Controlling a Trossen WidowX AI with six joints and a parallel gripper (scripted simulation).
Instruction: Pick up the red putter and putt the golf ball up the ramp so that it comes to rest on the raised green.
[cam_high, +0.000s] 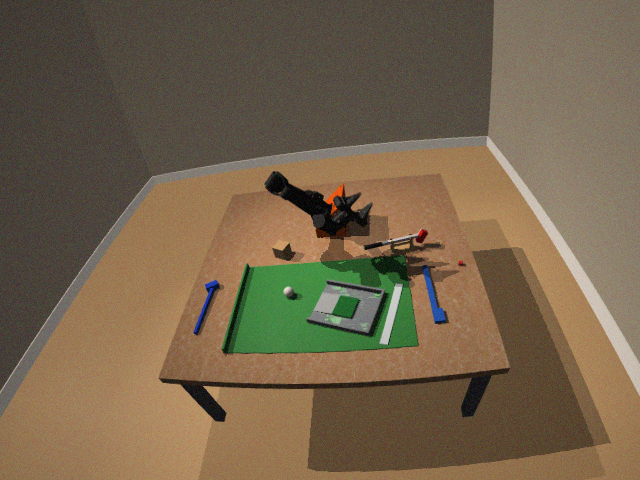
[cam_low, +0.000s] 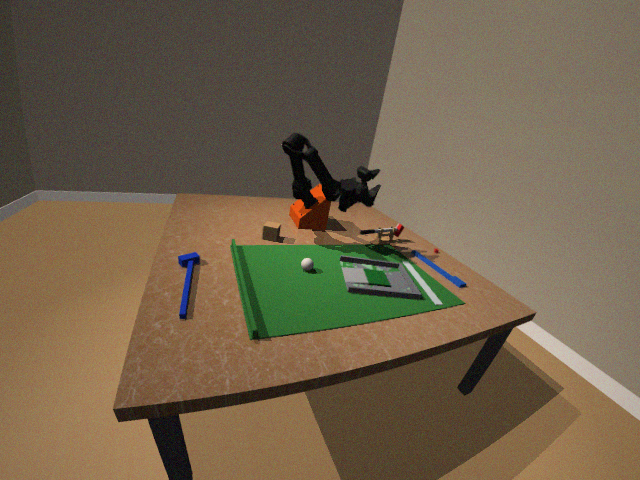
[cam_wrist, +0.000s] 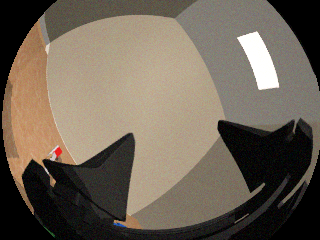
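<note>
My gripper tip is 30 mm past the red putter, 120 mm to the right of it and 260 mm above it. Also, from my gripper tip: golf ball (210 mm ahead, 350 mm to the right, 290 mm below); then wooden stand (30 mm behind, 140 mm to the left, 280 mm below); then white bar (330 mm ahead, 70 mm to the left, 310 mm below).
</note>
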